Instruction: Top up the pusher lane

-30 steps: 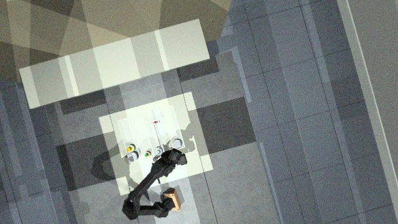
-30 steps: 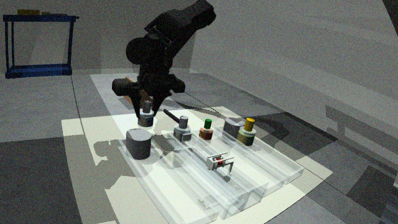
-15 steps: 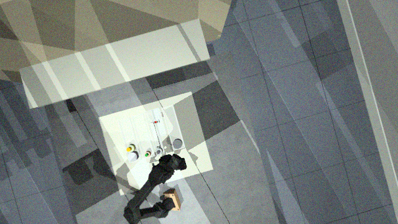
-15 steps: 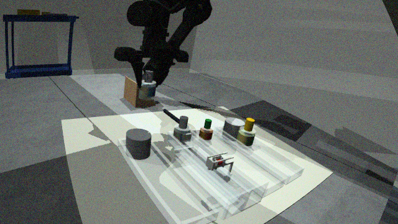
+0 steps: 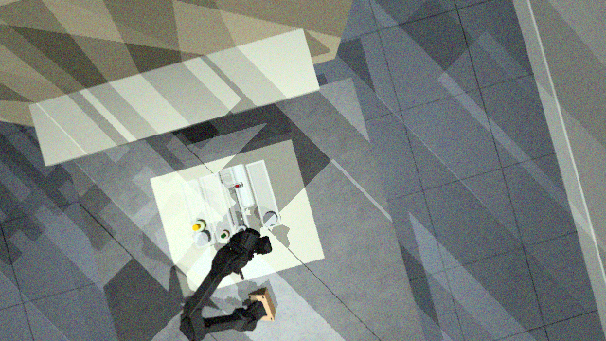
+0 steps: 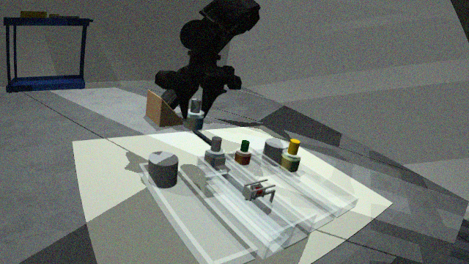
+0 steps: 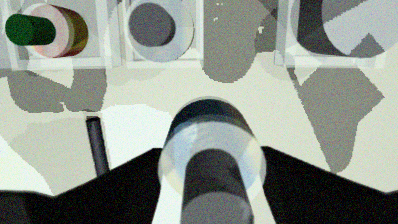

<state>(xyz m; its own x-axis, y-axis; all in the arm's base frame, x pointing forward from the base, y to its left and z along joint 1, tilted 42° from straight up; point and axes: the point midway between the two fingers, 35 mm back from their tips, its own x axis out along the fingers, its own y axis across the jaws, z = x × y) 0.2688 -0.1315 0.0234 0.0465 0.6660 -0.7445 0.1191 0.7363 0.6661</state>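
Right now the clear sprung lane is 21 cm ahead of my gripper tip, 8 cm below it and 2 cm to the right of it.
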